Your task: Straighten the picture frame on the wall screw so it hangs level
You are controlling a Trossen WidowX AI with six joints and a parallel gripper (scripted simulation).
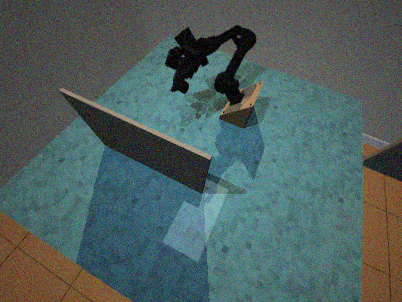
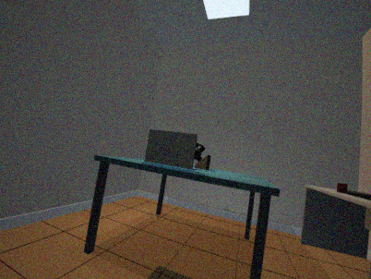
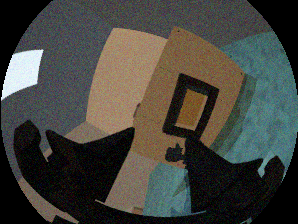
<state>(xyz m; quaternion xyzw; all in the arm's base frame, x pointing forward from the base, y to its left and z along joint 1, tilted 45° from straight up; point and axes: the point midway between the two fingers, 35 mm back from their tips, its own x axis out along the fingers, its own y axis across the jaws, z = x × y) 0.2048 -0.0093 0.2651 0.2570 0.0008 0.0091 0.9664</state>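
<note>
The picture frame lies 200 mm ahead of my gripper tip, 90 mm below it and 10 mm to the right of it. Round my gripper tip: wall panel 210 mm ahead, 100 mm below.
</note>
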